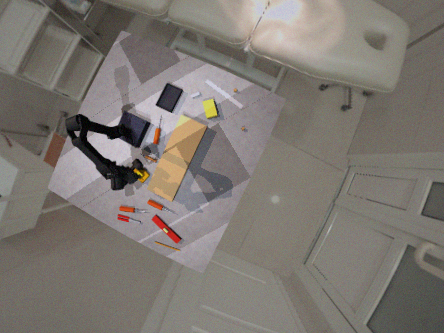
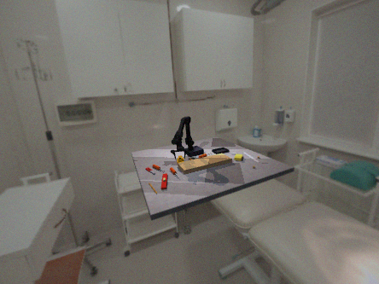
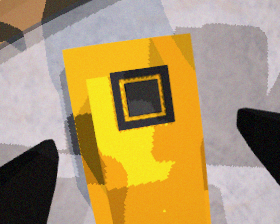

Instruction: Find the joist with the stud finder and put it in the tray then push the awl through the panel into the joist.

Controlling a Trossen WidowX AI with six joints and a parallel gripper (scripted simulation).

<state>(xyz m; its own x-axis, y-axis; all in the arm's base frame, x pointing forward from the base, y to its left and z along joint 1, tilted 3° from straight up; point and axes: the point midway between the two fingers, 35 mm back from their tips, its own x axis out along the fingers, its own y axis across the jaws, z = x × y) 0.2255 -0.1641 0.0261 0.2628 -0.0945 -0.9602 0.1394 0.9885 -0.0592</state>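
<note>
Now: the yellow stud finder right at my gripper tip. The rest, counted from my gripper tip: pencil (42 cm ahead, 29 cm to the right, 4 cm below); then awl (4 cm behind, 11 cm to the left, 3 cm below); then red level (35 cm ahead, 19 cm to the right, 2 cm below).
</note>
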